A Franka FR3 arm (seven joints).
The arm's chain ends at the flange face. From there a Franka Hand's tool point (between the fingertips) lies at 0.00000 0.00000 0.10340 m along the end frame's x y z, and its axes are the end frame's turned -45 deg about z.
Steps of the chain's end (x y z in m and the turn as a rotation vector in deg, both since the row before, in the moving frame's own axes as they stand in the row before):
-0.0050 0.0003 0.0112 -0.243 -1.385 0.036
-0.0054 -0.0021 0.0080 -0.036 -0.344 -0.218
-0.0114 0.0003 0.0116 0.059 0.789 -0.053
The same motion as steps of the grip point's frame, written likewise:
-0.0058 -0.0048 0.0112 0.808 -1.151 0.036
-0.0028 -0.0057 0.0080 0.218 -0.269 -0.218
-0.0072 -0.0069 0.0116 -0.516 0.600 -0.053

